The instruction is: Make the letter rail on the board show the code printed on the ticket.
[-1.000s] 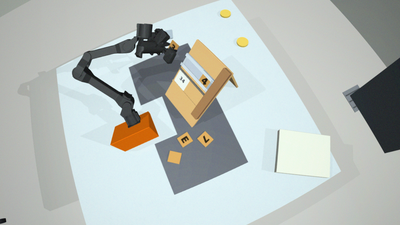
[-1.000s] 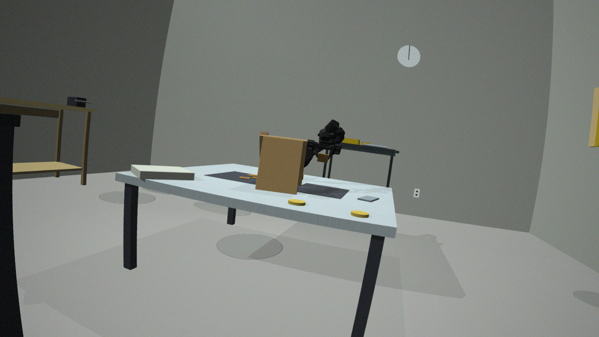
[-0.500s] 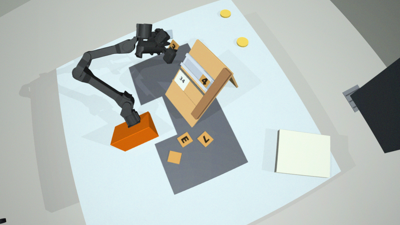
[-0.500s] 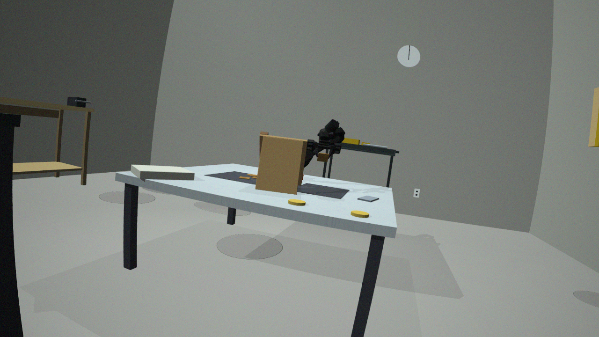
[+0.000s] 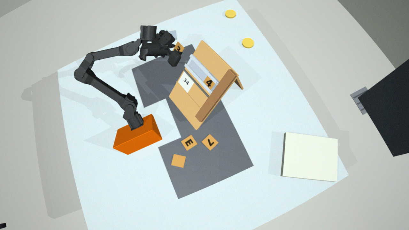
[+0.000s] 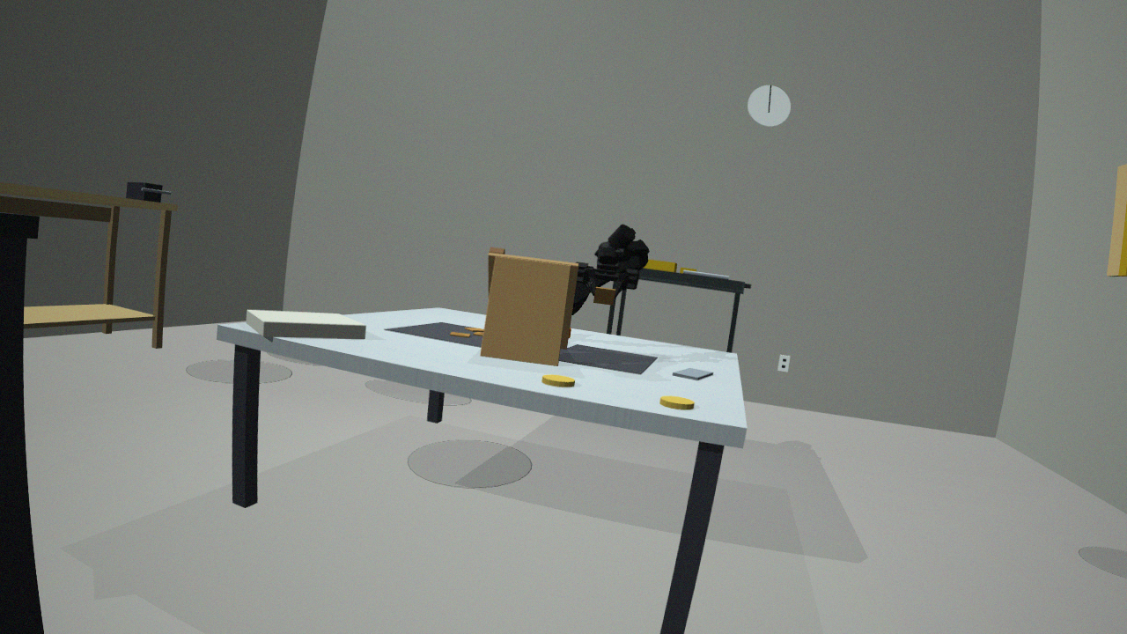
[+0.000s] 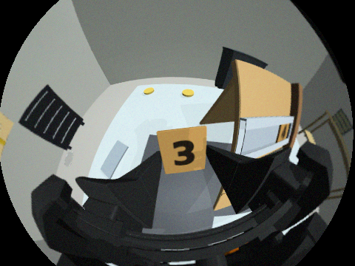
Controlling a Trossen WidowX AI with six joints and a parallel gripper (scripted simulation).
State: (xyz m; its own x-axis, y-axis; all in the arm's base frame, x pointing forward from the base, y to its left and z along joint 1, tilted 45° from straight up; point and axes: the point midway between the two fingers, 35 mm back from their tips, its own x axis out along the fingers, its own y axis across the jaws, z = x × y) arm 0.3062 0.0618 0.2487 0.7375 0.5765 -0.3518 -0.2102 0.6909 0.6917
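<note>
The tile marked 4 lies 50 mm ahead of my gripper tip and 230 mm to the right of it. The rest, counted from my gripper tip: white ticket: 30 mm behind, 140 mm to the right, 70 mm below; then grey plate: 10 mm behind, 280 mm to the left, 180 mm below; then tile marked 3: right at my gripper tip.
</note>
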